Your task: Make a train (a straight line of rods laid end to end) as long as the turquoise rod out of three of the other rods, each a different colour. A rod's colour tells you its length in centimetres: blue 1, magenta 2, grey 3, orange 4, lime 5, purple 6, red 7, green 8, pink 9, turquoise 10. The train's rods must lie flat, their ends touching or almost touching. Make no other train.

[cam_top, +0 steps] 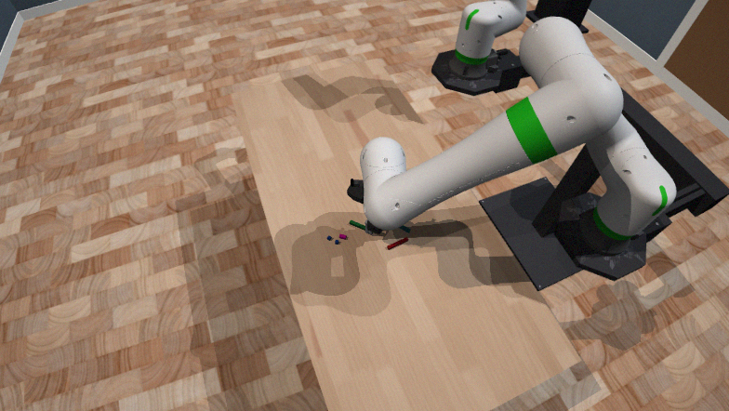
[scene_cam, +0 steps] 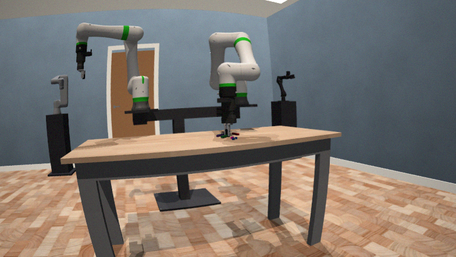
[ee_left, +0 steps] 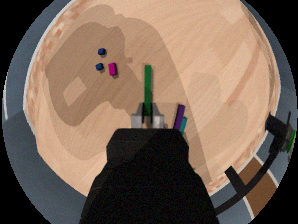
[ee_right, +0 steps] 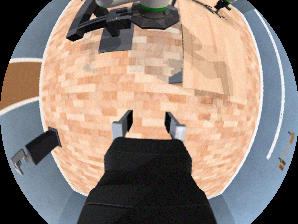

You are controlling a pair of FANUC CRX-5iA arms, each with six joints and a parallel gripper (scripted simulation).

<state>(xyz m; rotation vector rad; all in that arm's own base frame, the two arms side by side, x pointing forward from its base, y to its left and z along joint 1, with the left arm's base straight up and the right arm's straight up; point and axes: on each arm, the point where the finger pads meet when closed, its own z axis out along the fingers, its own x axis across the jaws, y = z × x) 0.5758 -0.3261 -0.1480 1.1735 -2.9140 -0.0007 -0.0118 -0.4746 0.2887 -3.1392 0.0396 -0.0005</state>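
The green rod lies 2 cm ahead of my left hand, 2 cm to the right of it and 2 cm below it. From my left hand the other things lie so: turquoise rod (9 cm behind, 1 cm to the left, 2 cm below); then magenta rod (9 cm ahead, 1 cm to the right, 2 cm below); then purple rod (5 cm behind, 2 cm to the right, 2 cm below).
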